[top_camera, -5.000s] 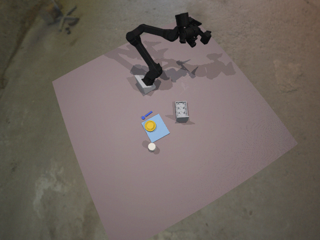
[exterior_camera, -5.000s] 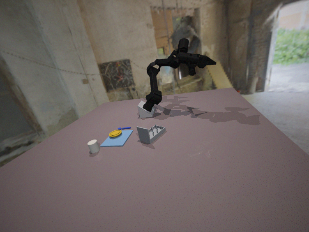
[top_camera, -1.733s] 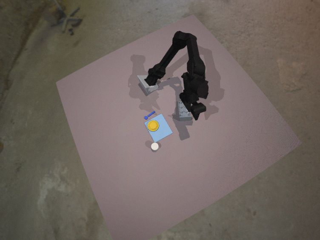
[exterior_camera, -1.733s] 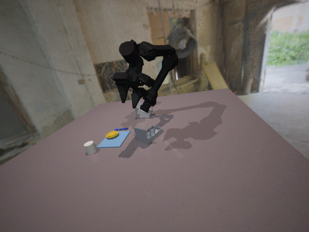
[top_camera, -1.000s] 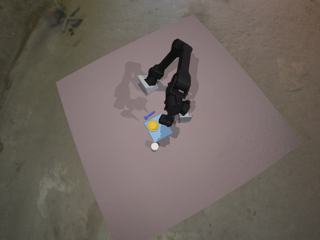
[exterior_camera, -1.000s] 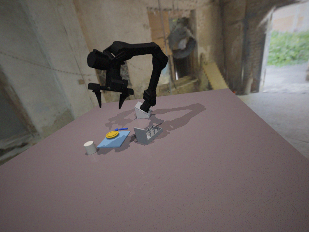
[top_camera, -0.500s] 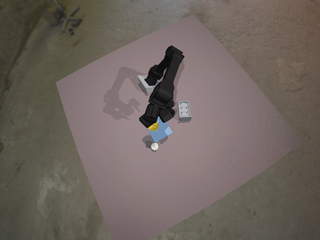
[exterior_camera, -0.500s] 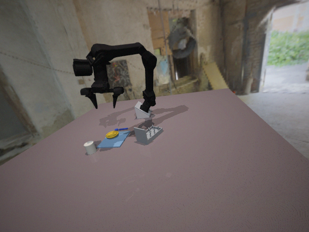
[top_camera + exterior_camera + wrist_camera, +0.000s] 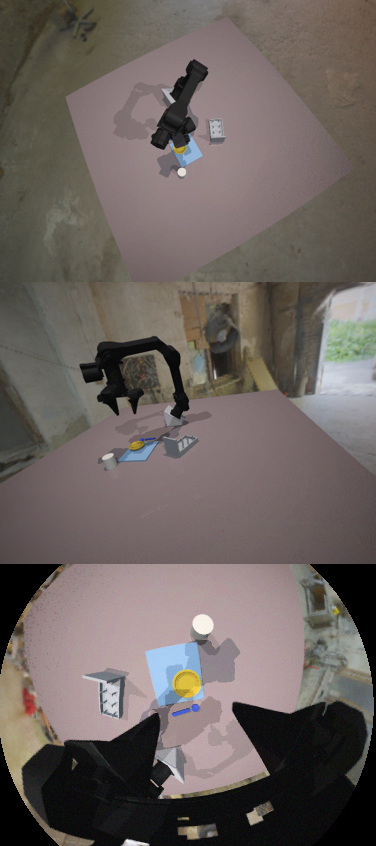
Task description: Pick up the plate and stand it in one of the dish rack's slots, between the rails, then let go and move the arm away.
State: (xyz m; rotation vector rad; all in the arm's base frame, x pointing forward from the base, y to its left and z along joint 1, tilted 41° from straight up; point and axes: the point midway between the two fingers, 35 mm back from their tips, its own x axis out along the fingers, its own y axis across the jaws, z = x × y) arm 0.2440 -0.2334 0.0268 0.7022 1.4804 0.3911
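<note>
The yellow plate lies 16 cm below my gripper tip. From my gripper tip the other things lie so: white cup (15 cm below, 12 cm ahead, 7 cm to the right); blue spoon (17 cm below, 8 cm behind, 2 cm to the left); light blue mat (17 cm below, 3 cm ahead, 2 cm to the left).
</note>
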